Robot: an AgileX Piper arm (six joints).
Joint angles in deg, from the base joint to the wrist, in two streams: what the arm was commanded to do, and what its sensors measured. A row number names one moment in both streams.
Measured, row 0:
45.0 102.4 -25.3 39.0 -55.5 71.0
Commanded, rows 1 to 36:
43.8 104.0 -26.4 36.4 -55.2 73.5
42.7 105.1 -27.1 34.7 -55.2 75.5
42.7 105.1 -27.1 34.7 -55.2 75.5
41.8 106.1 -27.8 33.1 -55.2 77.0
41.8 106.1 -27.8 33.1 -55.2 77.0
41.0 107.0 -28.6 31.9 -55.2 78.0
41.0 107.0 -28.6 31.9 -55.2 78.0
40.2 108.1 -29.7 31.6 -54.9 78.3
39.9 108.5 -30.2 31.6 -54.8 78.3
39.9 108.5 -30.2 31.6 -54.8 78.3
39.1 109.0 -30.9 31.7 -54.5 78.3
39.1 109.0 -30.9 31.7 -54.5 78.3
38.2 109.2 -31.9 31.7 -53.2 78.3
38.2 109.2 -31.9 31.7 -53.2 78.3
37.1 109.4 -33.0 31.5 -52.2 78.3
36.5 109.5 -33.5 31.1 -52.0 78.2
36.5 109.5 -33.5 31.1 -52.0 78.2
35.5 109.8 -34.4 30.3 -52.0 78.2
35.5 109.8 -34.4 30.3 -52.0 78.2
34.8 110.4 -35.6 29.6 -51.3 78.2
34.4 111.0 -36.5 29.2 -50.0 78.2
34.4 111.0 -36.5 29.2 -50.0 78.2
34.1 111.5 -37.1 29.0 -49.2 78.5
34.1 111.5 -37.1 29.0 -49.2 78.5
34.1 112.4 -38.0 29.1 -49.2 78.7
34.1 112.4 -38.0 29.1 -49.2 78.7
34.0 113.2 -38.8 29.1 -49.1 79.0
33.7 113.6 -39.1 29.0 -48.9 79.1
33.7 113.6 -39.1 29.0 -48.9 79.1
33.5 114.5 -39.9 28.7 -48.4 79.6
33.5 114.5 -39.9 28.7 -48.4 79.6
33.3 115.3 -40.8 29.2 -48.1 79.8
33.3 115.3 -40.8 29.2 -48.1 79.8
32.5 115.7 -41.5 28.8 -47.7 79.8
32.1 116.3 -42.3 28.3 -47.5 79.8
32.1 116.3 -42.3 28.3 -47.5 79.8
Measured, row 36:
32.9 115.9 -41.0 29.5 -48.0 79.5
